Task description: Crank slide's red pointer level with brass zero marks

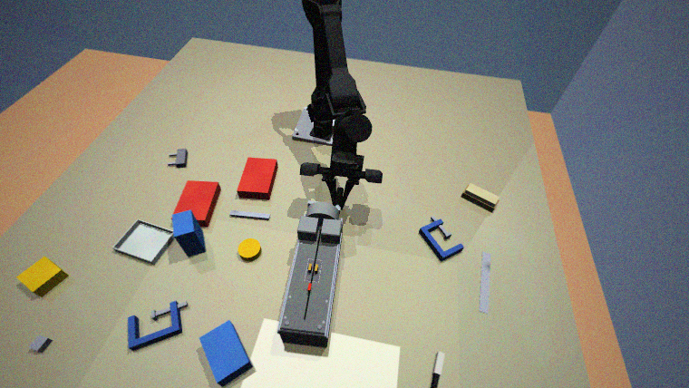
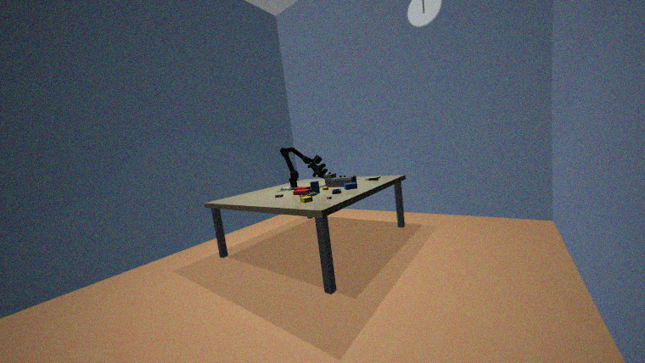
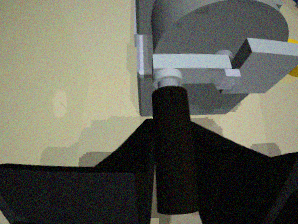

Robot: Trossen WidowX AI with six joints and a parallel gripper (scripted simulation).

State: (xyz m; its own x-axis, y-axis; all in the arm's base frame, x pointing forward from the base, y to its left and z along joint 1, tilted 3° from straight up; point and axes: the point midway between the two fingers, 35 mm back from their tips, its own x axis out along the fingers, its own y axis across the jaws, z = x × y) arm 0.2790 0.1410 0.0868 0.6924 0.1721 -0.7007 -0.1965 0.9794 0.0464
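The dark crank handle is 2 cm behind my gripper tip and 2 cm above it. Round my gripper tip: tan block (20 cm behind, 33 cm to the left, 5 cm below); then red pointer (21 cm ahead, 1 cm to the left, 2 cm above); then grey strip (4 cm ahead, 36 cm to the left, 6 cm below).
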